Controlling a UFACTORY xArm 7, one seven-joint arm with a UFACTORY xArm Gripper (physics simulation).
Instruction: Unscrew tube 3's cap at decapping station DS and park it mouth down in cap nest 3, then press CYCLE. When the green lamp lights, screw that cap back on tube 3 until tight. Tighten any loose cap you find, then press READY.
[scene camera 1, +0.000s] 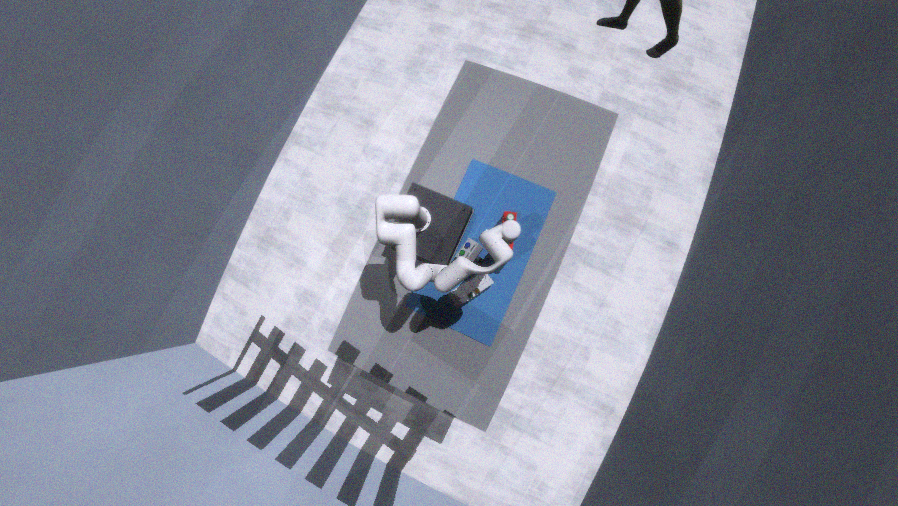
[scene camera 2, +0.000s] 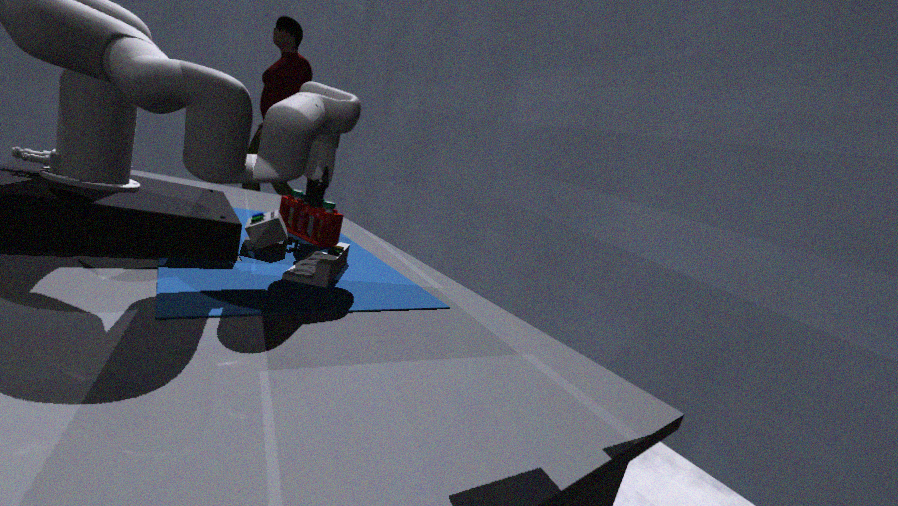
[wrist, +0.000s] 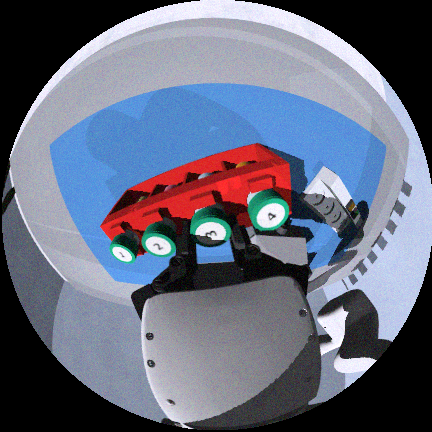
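Where they show: gripper, fingertip midpoint: (scene camera 2: 312, 204) (wrist: 209, 227); arm's base at its link origin: (scene camera 1: 418, 219) (scene camera 2: 93, 182).
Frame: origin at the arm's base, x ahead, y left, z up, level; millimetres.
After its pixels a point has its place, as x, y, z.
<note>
The red rack (scene camera 1: 506, 214) (scene camera 2: 326, 232) {441, -40, -44} (wrist: 280, 175) {472, -24, 9} holds a row of green caps with numbered white tops. In the wrist view they are cap 1 (wrist: 123, 254) {417, 144, 36}, cap 2 (wrist: 158, 245) {428, 95, 36}, tube 3's cap (wrist: 211, 232) {440, 44, 37} and cap 4 (wrist: 270, 215) {449, -5, 36}. My gripper (scene camera 2: 316, 190) {426, 46, 15} (wrist: 209, 227) {426, 46, 15} points down at the rack, its fingers closed on either side of tube 3's cap. The tube under that cap is hidden, so I cannot tell whether the cap is lifted. The white nest block (scene camera 2: 317, 267) {303, -330, -50} (wrist: 327, 205) {361, -200, -79} has round grey nests in a row.
A white console (scene camera 1: 466, 247) {267, -46, -15} (scene camera 2: 265, 228) {266, -119, -31} with blue and green buttons stands between the dark robot base (scene camera 1: 443, 220) {119, 35, -2} and the rack. In the wrist view its pale side (wrist: 282, 248) {318, -70, -28} lies right of the fingers. All stand on a blue mat (scene camera 1: 483, 323) {471, -371, -86} (scene camera 2: 402, 298) {456, -410, -86} (wrist: 345, 120) {550, -221, -86}. A person (scene camera 2: 285, 78) stands behind the table.
</note>
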